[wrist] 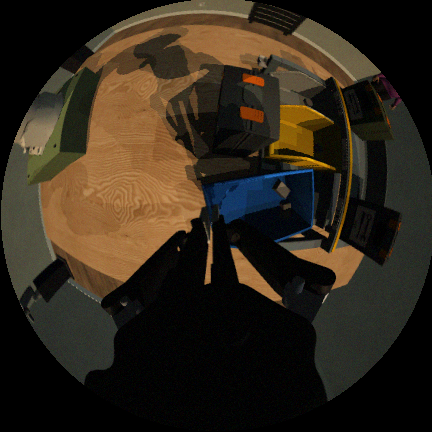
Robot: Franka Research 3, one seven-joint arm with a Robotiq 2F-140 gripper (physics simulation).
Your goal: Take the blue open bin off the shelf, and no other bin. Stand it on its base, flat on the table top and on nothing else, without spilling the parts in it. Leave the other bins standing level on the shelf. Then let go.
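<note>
The blue open bin is right of the middle in the wrist view, with its opening toward the camera and a few grey parts inside. My gripper is shut on its wall at the near left end. A gap shows between its far end and the shelf's yellow-edged panel. Its underside is hidden, so I cannot tell whether it touches the shelf. The yellow bin and a grey bin sit beside each other on the shelf. The wooden table top lies to the left.
A black case with orange latches stands in front of the yellow bin, close to the blue bin. A green angled block stands at the far left. Dark boxes with orange details are behind the shelf panel.
</note>
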